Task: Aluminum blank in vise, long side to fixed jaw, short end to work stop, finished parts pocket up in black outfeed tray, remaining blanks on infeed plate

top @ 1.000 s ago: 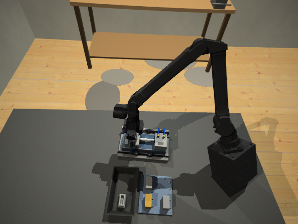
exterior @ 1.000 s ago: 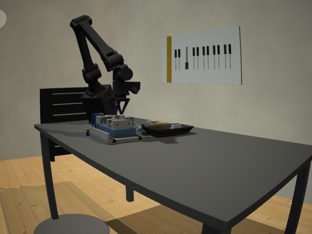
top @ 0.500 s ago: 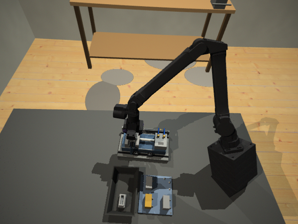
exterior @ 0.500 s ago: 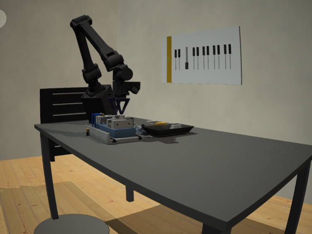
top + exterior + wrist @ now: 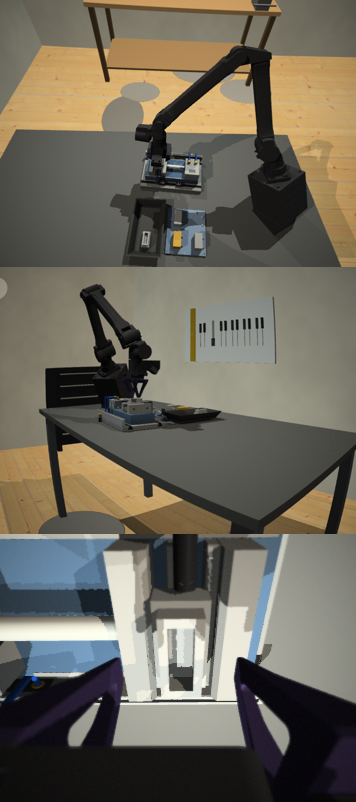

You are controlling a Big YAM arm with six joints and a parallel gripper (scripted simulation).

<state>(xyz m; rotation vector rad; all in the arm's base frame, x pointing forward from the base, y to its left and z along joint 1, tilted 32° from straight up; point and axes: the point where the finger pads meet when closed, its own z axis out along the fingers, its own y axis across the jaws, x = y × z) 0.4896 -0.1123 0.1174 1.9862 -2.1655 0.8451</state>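
The moving jaw is 30 mm behind my hand, 10 mm to the left of it and 50 mm below it. Also, from my hand: fixed jaw (30 mm ahead, 50 mm below); work stop rod (10 mm ahead, 50 mm to the left, 40 mm below); vise (70 mm behind, 10 mm to the left, 90 mm below).
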